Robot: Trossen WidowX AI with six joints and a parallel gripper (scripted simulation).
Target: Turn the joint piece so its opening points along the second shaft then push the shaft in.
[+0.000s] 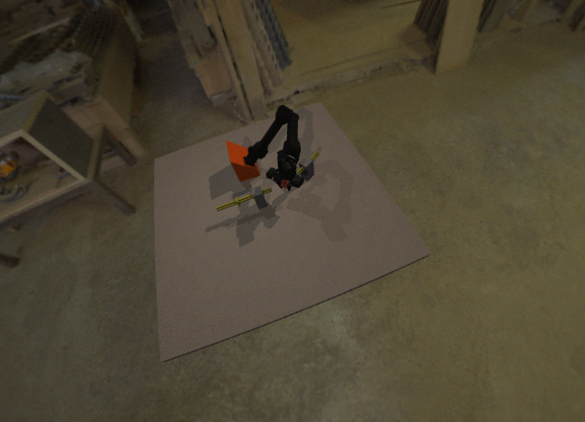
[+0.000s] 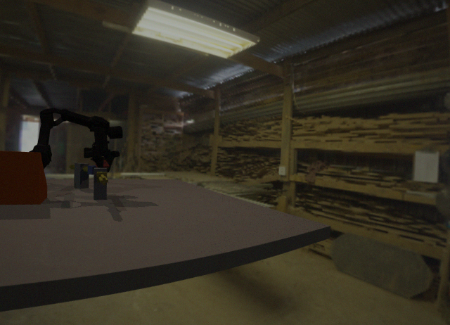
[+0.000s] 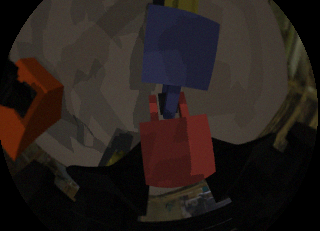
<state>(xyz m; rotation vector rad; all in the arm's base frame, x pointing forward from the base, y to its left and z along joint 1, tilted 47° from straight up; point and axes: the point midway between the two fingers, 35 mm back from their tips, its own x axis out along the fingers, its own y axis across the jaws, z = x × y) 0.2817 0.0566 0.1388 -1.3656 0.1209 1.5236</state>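
My gripper tip is now 3 cm below the red square joint piece, 1 cm to the right of it and 1 cm past it.
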